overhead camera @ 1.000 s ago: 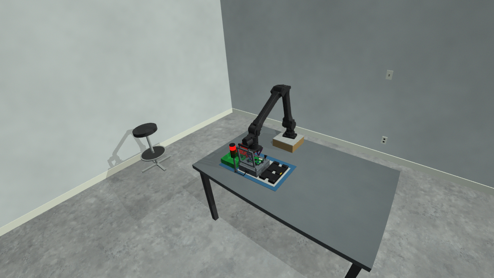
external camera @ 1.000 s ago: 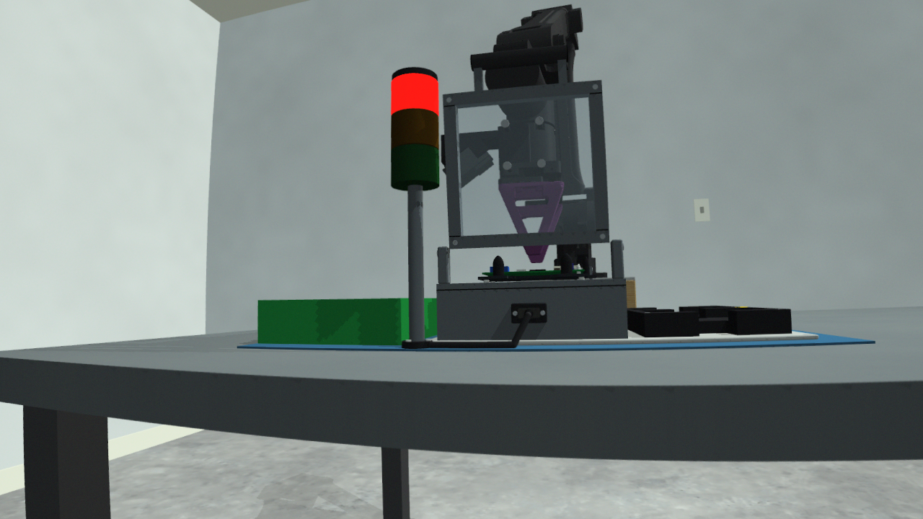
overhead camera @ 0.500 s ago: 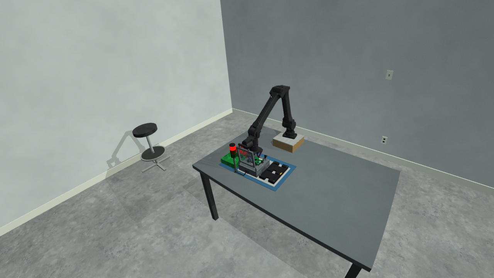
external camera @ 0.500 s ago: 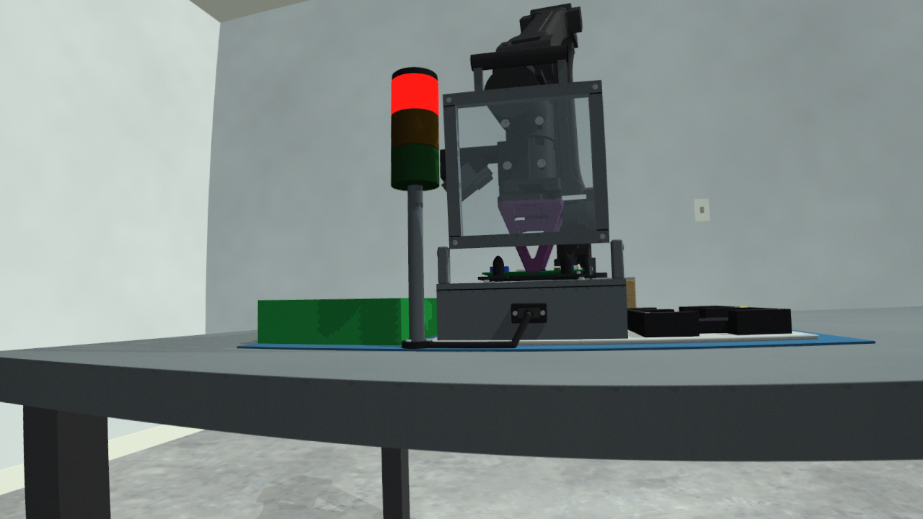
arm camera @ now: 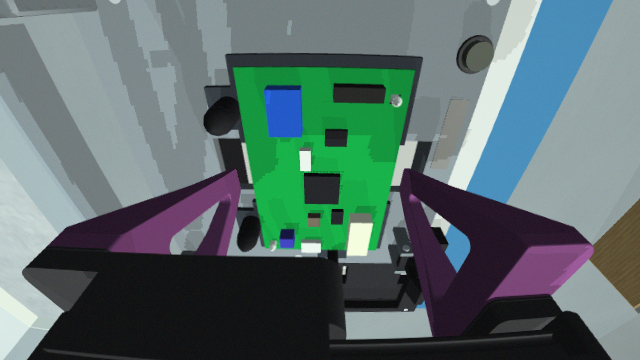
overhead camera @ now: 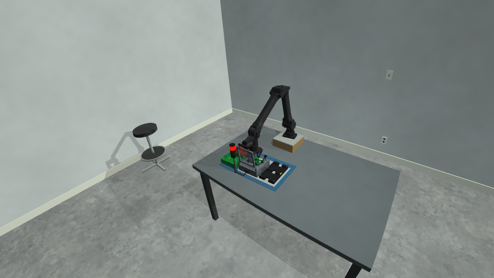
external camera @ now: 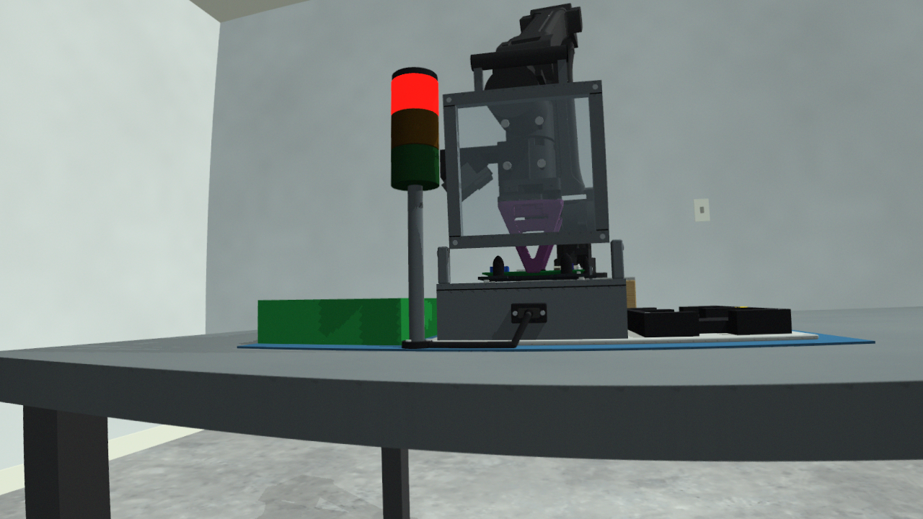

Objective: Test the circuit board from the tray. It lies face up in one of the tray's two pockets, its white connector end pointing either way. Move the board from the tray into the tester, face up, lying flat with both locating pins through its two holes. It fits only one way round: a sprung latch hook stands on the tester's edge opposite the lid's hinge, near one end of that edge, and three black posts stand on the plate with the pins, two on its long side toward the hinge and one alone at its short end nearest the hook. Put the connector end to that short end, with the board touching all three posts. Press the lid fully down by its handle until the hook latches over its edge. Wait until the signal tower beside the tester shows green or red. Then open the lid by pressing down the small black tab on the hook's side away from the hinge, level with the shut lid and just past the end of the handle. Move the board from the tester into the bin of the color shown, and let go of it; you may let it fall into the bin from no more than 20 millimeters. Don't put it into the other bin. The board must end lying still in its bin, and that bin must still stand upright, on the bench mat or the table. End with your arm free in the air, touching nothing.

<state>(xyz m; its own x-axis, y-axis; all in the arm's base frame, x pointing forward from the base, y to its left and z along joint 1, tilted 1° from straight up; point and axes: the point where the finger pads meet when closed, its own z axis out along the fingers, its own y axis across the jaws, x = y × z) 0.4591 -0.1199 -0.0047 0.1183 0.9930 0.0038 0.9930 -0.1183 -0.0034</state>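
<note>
My gripper is now right at the green circuit board. Also, from my hand: black tester plate (1 cm below, 1 cm ahead); black latch hook (6 cm to the left, 5 cm behind, 1 cm above); clear lid (11 cm ahead, 11 cm above, 1 cm to the right).
</note>
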